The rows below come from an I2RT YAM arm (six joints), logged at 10 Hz.
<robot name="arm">
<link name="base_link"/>
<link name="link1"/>
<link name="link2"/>
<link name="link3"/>
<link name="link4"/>
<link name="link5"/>
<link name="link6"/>
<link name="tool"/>
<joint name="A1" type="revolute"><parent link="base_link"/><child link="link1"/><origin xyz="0 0 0.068" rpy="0 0 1.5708"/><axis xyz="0 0 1"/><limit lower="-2.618" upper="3.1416"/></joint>
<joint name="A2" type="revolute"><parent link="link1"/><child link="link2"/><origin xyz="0.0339 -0.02 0.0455" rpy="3.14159 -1.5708 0"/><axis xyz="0 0 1"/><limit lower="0" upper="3.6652"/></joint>
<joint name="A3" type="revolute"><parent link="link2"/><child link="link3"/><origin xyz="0 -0.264 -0.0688" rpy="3.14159 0 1.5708"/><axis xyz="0 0 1"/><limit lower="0" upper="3.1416"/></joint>
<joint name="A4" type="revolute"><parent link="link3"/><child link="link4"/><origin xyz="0.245 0.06 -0.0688"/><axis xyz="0 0 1"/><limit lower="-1.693" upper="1.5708"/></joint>
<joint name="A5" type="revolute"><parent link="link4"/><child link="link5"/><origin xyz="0.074 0.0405 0.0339" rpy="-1.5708 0 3.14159"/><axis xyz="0 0 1"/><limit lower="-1.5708" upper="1.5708"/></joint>
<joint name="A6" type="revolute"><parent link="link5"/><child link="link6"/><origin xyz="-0.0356 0 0.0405" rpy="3.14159 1.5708 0"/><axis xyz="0 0 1"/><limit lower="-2.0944" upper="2.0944"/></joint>
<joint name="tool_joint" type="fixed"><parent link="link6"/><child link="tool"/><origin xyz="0 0 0" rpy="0 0 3.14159"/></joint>
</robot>
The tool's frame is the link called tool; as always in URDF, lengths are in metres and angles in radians.
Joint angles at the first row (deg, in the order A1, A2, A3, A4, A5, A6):
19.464 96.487 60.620 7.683 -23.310 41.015
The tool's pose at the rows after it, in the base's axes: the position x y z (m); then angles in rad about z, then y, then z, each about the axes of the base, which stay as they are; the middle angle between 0 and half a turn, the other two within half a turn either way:
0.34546 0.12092 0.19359 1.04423 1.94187 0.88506
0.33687 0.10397 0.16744 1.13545 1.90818 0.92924
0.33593 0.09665 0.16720 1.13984 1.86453 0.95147
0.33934 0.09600 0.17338 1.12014 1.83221 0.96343
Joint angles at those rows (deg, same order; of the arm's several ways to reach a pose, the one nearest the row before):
16.359 98.520 51.987 21.300 -31.726 45.911
13.672 100.159 45.997 29.693 -36.949 49.758
12.295 100.204 44.732 33.255 -40.031 50.588
11.966 100.204 45.518 34.522 -41.431 50.522

